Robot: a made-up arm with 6 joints.
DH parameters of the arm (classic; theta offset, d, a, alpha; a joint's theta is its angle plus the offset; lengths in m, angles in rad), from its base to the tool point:
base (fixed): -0.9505 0 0.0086 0
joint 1: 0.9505 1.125 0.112 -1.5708
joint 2: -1.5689 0 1.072 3.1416
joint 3: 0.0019 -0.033 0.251 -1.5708
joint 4: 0 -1.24 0.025 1.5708
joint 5: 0 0.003 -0.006 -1.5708
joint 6: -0.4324 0 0.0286 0
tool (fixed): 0.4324 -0.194 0 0
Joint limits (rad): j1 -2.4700..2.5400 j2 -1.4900..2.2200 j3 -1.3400..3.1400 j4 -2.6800..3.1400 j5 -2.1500..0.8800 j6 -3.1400..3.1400
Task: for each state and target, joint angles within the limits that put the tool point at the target. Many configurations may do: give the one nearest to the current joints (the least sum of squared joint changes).
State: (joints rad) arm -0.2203 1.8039 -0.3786 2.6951 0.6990 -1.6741
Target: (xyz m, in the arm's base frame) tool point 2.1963 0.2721 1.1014
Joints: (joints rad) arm 0.0736 0.9139 0.3063 2.6405 0.6448 -1.6751
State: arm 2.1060 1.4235 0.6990 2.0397 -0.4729 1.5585
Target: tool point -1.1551 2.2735 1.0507
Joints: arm 2.0513 1.3352 0.9306 2.0553 -0.4530 1.5525
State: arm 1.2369 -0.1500 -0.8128 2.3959 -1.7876 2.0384
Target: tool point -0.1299 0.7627 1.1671
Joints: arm 1.8610 -0.0258 -1.2992 2.4389 -1.8133 2.0418
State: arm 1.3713 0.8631 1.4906 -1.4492 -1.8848 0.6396
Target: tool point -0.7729 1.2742 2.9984
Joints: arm 1.9808 0.7030 1.5114 -1.4849 -1.7199 0.6404
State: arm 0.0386 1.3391 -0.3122 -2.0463 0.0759 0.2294
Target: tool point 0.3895 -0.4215 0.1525
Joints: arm -0.7080 1.2484 -0.8682 -2.0167 0.3512 0.2416
